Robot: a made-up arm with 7 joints. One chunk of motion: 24 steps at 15 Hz.
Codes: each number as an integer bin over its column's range. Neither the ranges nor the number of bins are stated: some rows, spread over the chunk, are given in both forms.
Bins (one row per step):
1: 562 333 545 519 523 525
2: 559 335 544 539 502 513
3: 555 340 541 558 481 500
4: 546 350 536 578 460 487
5: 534 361 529 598 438 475
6: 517 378 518 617 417 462
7: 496 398 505 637 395 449
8: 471 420 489 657 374 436
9: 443 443 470 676 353 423
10: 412 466 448 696 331 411
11: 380 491 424 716 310 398
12: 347 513 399 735 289 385
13: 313 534 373 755 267 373
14: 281 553 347 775 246 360
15: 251 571 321 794 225 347
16: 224 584 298 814 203 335
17: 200 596 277 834 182 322
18: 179 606 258 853 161 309
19: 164 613 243 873 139 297
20: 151 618 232 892 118 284
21: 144 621 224 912 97 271
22: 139 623 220 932 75 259
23: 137 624 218 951 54 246
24: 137 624 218 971 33 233
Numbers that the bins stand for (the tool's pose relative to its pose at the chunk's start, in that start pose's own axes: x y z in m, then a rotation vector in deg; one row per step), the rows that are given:
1: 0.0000 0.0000 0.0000 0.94 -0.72 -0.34
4: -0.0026 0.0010 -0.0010 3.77 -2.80 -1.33
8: -0.0146 0.0052 -0.0062 7.57 -5.65 -2.65
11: -0.0291 0.0095 -0.0133 10.40 -7.76 -3.64
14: -0.0450 0.0132 -0.0218 13.24 -9.87 -4.63
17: -0.0580 0.0158 -0.0295 16.07 -11.99 -5.62
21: -0.0669 0.0173 -0.0353 19.82 -14.80 -6.95
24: -0.0681 0.0175 -0.0360 22.65 -16.91 -7.94
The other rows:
2: -0.0005 0.0001 -0.0001 1.90 -1.42 -0.65
3: -0.0011 0.0004 -0.0004 2.81 -2.11 -0.99
5: -0.0045 0.0017 -0.0018 4.73 -3.53 -1.64
6: -0.0072 0.0027 -0.0030 5.65 -4.23 -1.98
7: -0.0106 0.0039 -0.0044 6.61 -4.95 -2.31
9: -0.0190 0.0066 -0.0082 8.48 -6.34 -2.99
10: -0.0240 0.0080 -0.0107 9.44 -7.07 -3.30
12: -0.0344 0.0108 -0.0161 11.32 -8.45 -3.98
13: -0.0399 0.0121 -0.0189 12.28 -9.18 -4.29
15: -0.0498 0.0143 -0.0247 14.15 -10.57 -4.97
16: -0.0541 0.0151 -0.0272 15.11 -11.29 -5.28
18: -0.0613 0.0164 -0.0316 16.98 -12.68 -5.96
19: -0.0637 0.0168 -0.0332 17.95 -13.41 -6.27
20: -0.0658 0.0171 -0.0345 18.86 -14.10 -6.61
22: -0.0677 0.0174 -0.0358 20.78 -15.52 -7.26
23: -0.0681 0.0175 -0.0360 21.69 -16.22 -7.60

